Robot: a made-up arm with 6 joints.
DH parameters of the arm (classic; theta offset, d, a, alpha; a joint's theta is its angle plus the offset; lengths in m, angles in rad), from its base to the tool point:
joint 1: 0 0.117 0 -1.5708
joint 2: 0.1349 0 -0.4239 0
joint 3: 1.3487 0 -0.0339 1.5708
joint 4: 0 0.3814 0 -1.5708
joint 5: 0 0 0.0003 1.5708
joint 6: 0 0.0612 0 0
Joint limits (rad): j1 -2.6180..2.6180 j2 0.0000..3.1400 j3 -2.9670..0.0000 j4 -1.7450..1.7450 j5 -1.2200..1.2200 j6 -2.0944..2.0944
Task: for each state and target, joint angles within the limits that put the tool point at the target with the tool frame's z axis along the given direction. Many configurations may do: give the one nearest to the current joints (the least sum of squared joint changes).
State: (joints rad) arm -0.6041 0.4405 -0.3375 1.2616 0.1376 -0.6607
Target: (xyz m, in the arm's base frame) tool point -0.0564 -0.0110 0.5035 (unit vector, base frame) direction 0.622 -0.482 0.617
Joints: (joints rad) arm -0.1908 0.1595 -0.6143 1.1329 -0.4032 -0.6607
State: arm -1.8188 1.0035 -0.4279 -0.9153 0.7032 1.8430
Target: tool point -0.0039 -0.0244 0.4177 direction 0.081 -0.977 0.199
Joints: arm -1.3329 0.2370 -0.4204 -1.1539 0.1664 1.8430
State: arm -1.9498 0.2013 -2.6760 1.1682 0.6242 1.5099
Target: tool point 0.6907 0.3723 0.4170 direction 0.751 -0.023 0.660
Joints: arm -2.6159 0.0020 -2.4128 1.2202 0.4361 1.5099
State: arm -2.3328 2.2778 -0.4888 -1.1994 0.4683 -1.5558
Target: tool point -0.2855 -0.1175 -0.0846 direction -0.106 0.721 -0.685
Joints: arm -2.6159 2.4583 -0.6088 -1.3742 0.7615 -1.5558
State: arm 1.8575 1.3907 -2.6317 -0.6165 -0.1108 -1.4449
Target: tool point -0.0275 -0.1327 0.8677 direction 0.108 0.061 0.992
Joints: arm 1.3263 0.7524 -1.8099 0.2646 -0.3516 -1.4449
